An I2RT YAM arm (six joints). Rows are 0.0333 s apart.
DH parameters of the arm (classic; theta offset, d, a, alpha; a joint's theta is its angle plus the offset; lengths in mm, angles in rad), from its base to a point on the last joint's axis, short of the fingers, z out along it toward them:
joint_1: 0 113.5 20 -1.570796
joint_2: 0 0 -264 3.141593
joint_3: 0.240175 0 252.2 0
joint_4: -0.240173 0 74 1.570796
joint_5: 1.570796 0 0 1.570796
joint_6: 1.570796 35.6 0 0
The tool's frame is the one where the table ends.
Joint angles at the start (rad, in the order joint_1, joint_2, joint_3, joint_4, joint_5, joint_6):
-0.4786 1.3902 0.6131 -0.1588 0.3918 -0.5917
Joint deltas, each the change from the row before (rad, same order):
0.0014 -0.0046 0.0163 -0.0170 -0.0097 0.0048
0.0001 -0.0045 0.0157 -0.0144 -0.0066 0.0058
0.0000 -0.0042 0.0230 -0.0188 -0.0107 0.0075
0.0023 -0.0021 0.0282 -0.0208 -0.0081 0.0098
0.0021 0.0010 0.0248 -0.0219 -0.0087 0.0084
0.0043 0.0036 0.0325 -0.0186 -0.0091 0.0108
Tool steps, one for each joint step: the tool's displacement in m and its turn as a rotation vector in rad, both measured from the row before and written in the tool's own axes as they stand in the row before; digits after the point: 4 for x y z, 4 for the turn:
-0.0033 -0.0026 -0.0026 -0.0065 -0.0092 0.0052
-0.0031 -0.0029 -0.0024 -0.0026 -0.0082 0.0079
-0.0046 -0.0041 -0.0032 -0.0047 -0.0124 0.0105
-0.0060 -0.0044 -0.0036 -0.0029 -0.0132 0.0115
-0.0048 -0.0032 -0.0027 -0.0072 -0.0073 0.0075
-0.0073 -0.0041 -0.0033 -0.0044 -0.0154 0.0111

